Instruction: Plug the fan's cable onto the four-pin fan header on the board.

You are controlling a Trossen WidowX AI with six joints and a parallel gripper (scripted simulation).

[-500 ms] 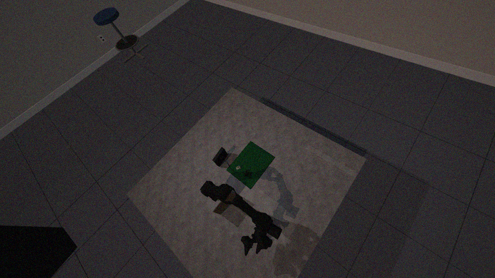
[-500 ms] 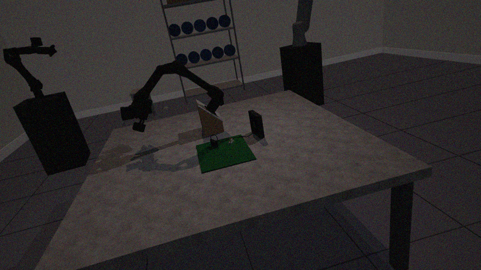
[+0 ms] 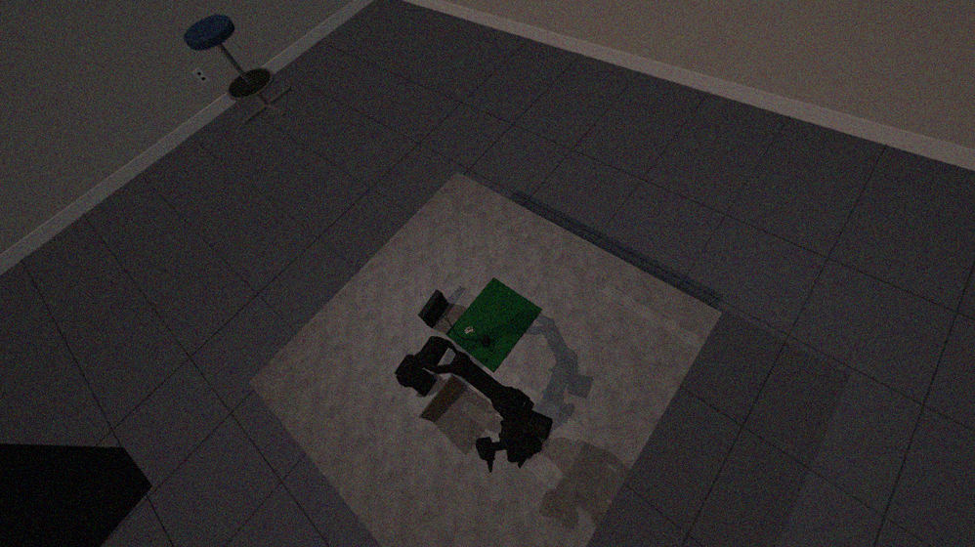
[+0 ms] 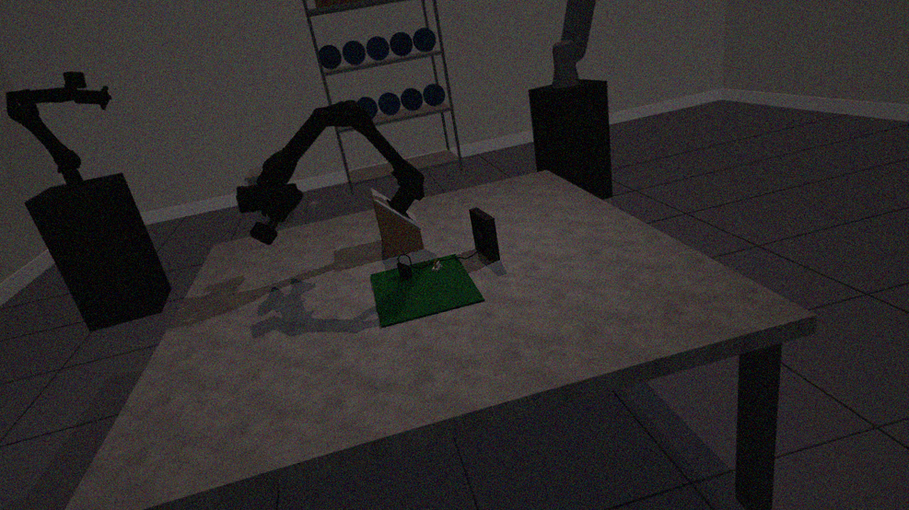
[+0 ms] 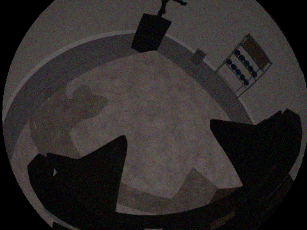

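Now: gripper tip 310 mm short of the dark plug, 300 mm to the right of it and 120 mm above it. From my gripper tip the other things lie so: green board 390 mm ahead, 320 mm to the left, 150 mm below; black fan 520 mm to the left, 310 mm ahead, 80 mm below.
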